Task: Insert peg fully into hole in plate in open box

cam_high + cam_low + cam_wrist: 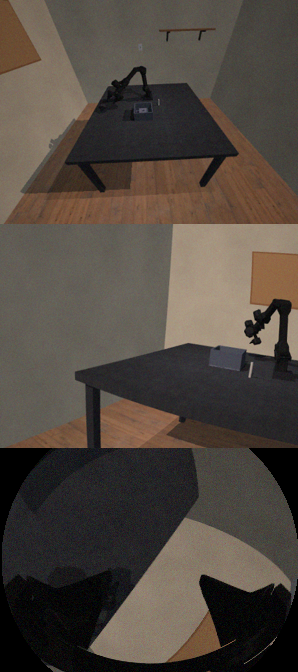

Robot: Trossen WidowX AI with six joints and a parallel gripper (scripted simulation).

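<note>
Right now the peg is 49 cm to the left of my hand, 15 cm behind it and 13 cm below it. The rest, counted from my hand: plate (33 cm to the left, 12 cm below, 4 cm ahead); then grey box (33 cm to the left, 14 cm below, 4 cm ahead).
</note>
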